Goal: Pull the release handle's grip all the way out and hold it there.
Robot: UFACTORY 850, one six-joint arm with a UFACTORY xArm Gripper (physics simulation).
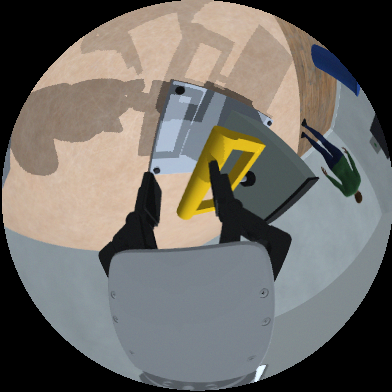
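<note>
The yellow release handle (197, 179) is a thick round grip with a rectangular loop behind it, slanting from upper right to lower left. It stands over the dark grey-green panel (285, 170) of the light metal housing (167, 131). My gripper (182, 176) is partly closed but still open, its fingers either side of the grip. The right finger overlaps the grip's right side near the loop and appears to touch it. The left finger is apart from the grip, with a visible gap. How deep the fingertips reach beside the grip is hard to tell.
The housing is on a tan surface (75, 200) crossed by the arm's shadows. A wooden strip (317, 90) and a blue object (336, 69) are at upper right. A human figure in a green top (347, 175) shows at the right over the grey floor (310, 260).
</note>
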